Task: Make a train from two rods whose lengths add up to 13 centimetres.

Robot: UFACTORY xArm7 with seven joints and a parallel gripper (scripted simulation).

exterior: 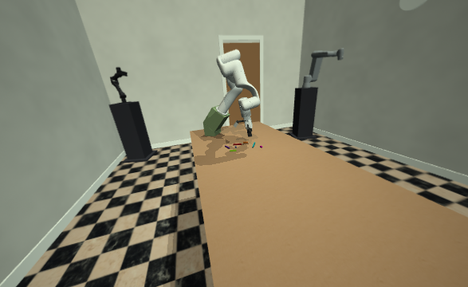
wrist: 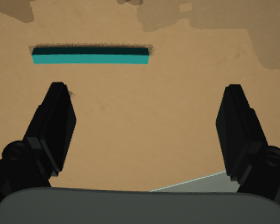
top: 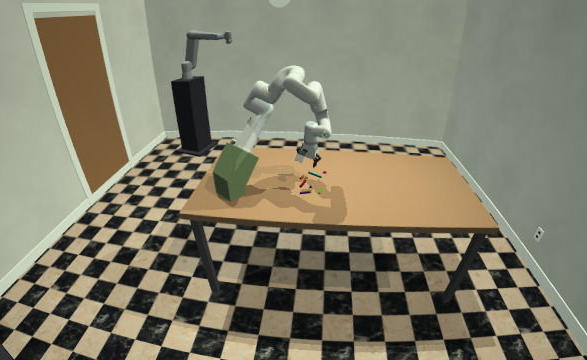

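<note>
My hand is 19 cm to the left of the purple rod, 9 cm above it and 5 cm short of it. Round my hand: red rod 11 cm to the right, 9 cm below, 1 cm ahead; then orange rod 9 cm below, 4 cm to the right, 3 cm behind; then turquoise rod 9 cm below, 4 cm ahead, 2 cm to the left.
</note>
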